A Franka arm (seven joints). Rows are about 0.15 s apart.
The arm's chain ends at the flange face. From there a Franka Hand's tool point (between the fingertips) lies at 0.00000 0.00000 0.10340 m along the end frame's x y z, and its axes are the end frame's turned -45 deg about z.
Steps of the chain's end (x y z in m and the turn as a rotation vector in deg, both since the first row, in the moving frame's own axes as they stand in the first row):
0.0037, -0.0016, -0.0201, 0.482, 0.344, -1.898
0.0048, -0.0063, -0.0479, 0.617, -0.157, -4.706
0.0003, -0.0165, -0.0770, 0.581, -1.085, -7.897
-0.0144, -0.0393, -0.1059, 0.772, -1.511, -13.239
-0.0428, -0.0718, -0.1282, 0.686, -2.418, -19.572
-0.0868, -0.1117, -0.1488, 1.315, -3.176, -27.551
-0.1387, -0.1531, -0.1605, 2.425, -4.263, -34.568
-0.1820, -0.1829, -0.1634, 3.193, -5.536, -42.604
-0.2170, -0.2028, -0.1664, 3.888, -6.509, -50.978
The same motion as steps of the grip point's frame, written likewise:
0.0048, 0.0013, -0.0201, 0.098, 0.584, -1.898
0.0084, -0.0021, -0.0479, 0.547, 0.325, -4.706
0.0111, -0.0135, -0.0770, 1.178, -0.356, -7.897
0.0163, -0.0408, -0.1059, 1.614, -0.523, -13.239
0.0177, -0.0845, -0.1283, 2.195, -1.225, -19.572
0.0140, -0.1453, -0.1490, 3.176, -1.316, -27.551
0.0055, -0.2137, -0.1609, 4.729, -1.300, -34.568
-0.0060, -0.2671, -0.1640, 6.172, -1.657, -42.604
-0.0185, -0.3070, -0.1672, 7.352, -1.853, -50.978

